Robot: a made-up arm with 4 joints. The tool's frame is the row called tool.
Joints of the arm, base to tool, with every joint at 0 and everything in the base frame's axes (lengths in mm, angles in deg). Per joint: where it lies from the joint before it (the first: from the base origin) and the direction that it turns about. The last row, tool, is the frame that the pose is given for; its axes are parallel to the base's.
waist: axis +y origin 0 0 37.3
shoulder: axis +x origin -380.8 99 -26.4
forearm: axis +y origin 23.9 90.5 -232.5
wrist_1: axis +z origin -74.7 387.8 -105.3
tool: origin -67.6 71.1 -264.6
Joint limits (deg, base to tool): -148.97..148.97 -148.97..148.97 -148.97..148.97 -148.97..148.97
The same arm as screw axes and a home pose.
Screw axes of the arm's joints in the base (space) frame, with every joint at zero. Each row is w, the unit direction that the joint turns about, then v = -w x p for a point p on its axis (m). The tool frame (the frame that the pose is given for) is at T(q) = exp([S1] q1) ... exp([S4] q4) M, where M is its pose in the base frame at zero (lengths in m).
S1: w 0 1 0 v -0.0373 0 0
S2: w 1 0 0 v 0 0.0109 -0.099
S3: w 0 1 0 v 0.2216 0 -0.3569
S4: w 0 0 1 v 0.5773 0.4316 0
M: xyz -0.4992 0.6484 -0.5915 (m) rpy 0 0 0 (deg, as in URDF)
Joint limits (deg, base to tool): -148.97..148.97 -148.97..148.97 -148.97..148.97 -148.97..148.97

